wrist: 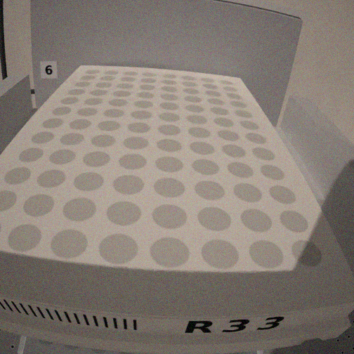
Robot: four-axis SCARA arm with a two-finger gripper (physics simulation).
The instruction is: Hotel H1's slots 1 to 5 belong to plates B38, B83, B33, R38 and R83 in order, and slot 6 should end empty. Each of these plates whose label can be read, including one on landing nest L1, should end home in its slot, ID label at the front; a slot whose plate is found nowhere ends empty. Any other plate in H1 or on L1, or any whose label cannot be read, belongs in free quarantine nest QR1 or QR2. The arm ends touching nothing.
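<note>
A whitish plate with grey round wells, plate R33 (pixel 169 187), fills most of the wrist view. It lies level at the height of the slot 6 marker (pixel 48 70), with its barcode and the readable label R33 on the near front edge. My gripper (pixel 156 101) shows as grey finger surfaces at the left and right sides of the plate, close against its long edges, and is shut on it. The fingertips are partly out of frame. Plates in the slots below, landing nest L1 and the quarantine nests do not show in this view.
The grey upright back panel (pixel 165 35) of the hotel stands behind the plate's far end. A dark upright post (pixel 3 40) shows at the far left edge. A dark shadowed area lies at the lower right, beside the plate's near corner.
</note>
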